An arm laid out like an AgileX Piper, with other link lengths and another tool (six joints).
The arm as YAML. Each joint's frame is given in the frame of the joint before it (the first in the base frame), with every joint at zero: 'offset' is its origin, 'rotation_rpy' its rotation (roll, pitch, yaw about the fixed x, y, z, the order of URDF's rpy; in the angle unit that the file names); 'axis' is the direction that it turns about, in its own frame. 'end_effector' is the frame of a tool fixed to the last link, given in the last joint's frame.
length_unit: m
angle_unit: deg
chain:
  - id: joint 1
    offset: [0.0, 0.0, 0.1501]
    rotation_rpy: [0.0, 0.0, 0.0]
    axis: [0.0, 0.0, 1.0]
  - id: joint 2
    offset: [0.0, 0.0, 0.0]
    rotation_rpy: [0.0, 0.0, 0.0]
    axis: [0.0, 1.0, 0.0]
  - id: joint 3
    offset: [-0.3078, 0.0, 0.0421]
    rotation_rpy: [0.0, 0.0, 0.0]
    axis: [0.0, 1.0, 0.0]
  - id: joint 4
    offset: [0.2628, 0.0, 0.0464]
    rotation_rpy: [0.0, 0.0, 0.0]
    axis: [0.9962, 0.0, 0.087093]
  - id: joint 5
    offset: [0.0, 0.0, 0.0]
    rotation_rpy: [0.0, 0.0, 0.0]
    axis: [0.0, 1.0, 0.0]
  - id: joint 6
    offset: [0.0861, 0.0, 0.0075]
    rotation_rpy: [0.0, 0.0, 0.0]
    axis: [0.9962, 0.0, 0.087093]
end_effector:
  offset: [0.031, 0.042, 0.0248]
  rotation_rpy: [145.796, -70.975, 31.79]
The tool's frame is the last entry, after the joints.
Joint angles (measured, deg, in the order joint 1, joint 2, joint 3, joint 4, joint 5, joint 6), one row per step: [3.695 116.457 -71.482 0.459 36.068 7.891]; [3.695 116.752 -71.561 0.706 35.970 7.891]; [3.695 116.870 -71.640 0.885 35.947 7.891]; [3.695 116.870 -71.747 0.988 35.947 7.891]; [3.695 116.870 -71.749 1.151 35.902 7.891]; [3.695 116.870 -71.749 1.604 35.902 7.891]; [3.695 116.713 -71.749 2.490 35.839 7.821]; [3.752 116.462 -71.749 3.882 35.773 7.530]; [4.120 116.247 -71.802 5.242 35.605 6.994]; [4.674 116.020 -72.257 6.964 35.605 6.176]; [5.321 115.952 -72.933 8.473 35.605 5.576]
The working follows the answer.
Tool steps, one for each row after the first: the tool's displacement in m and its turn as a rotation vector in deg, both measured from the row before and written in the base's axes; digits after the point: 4 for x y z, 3 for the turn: [0.0006 0.0002 -0.0017 0.180 0.130 -0.160]; [0.0005 0.0002 -0.0004 0.135 0.025 -0.116]; [0.0005 0.0001 0.0006 0.085 -0.102 -0.066]; [0.0002 0.0001 0.0001 0.127 -0.039 -0.106]; [0.0002 0.0004 0.0002 0.346 0.022 -0.292]; [0.0004 0.0008 0.0018 0.673 -0.178 -0.504]; [0.0004 0.0017 0.0028 1.013 -0.261 -0.556]; [0.0003 0.0042 0.0028 0.932 -0.397 0.009]; [0.0014 0.0063 0.0049 1.172 -0.645 0.255]; [0.0022 0.0068 0.0048 1.080 -0.699 0.284]
Tool pose at each row, in the base's axes (x y z in m, rotation vector in deg; rounded; the steps above come from the unrounded poses): [0.4458 0.0678 0.1449 178.747 9.384 -10.980]; [0.4464 0.0681 0.1432 178.943 9.163 -11.181]; [0.4469 0.0683 0.1428 179.092 9.003 -11.219]; [0.4474 0.0684 0.1433 179.191 8.911 -11.058]; [0.4476 0.0685 0.1435 179.334 8.764 -10.996]; [0.4478 0.0689 0.1437 -179.222 -8.334 10.997]; [0.4482 0.0697 0.1455 -178.583 -7.582 10.626]; [0.4486 0.0714 0.1483 -177.612 -6.774 10.087]; [0.4489 0.0756 0.1511 -176.732 -6.846 9.369]; [0.4504 0.0819 0.1560 -175.635 -7.314 8.264]; [0.4526 0.0887 0.1608 -174.627 -7.821 7.098]

